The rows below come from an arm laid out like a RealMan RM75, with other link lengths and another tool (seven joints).
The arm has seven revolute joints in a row. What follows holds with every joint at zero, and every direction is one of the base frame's. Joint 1 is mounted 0.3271 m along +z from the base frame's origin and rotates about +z. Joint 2 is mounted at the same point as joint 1 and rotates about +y. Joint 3 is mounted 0.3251 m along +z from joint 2 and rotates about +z. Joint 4 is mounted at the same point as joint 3 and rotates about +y. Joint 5 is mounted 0.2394 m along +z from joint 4 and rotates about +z. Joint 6 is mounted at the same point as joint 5 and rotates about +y. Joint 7 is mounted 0.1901 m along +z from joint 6 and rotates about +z. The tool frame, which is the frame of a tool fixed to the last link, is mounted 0.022 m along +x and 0.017 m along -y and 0.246 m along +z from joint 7; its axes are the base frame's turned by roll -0.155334, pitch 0 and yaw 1.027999 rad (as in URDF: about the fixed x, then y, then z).
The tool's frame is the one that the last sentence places.
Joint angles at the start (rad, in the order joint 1, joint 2, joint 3, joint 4, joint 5, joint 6, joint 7):
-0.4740 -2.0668 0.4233 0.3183 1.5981 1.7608 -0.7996
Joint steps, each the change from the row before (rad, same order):
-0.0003 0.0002 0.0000 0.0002 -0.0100 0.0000 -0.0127
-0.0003 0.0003 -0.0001 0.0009 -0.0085 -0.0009 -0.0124
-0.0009 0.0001 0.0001 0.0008 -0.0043 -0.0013 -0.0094
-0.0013 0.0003 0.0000 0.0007 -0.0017 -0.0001 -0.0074
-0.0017 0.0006 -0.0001 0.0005 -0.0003 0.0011 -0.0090
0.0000 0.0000 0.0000 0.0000 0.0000 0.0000 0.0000
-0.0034 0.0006 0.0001 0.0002 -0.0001 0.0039 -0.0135
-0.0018 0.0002 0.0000 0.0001 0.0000 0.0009 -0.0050
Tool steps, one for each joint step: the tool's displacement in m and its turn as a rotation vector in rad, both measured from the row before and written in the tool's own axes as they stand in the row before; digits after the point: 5 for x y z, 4 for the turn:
-0.00125 -0.00419 -0.00086 0.0094 -0.0003 -0.0105
-0.00149 -0.00368 -0.00076 0.0078 -0.0010 -0.0098
-0.00094 -0.00193 -0.00001 0.0035 -0.0001 -0.0075
-0.00012 -0.00113 0.00032 0.0013 0.0016 -0.0055
0.00047 -0.00082 0.00052 0.0001 0.0035 -0.0069
0.00000 0.00000 0.00000 0.0000 0.0000 0.0000
0.00205 -0.00115 0.00129 0.0001 0.0086 -0.0105
0.00067 -0.00048 0.00073 -0.0001 0.0031 -0.0037

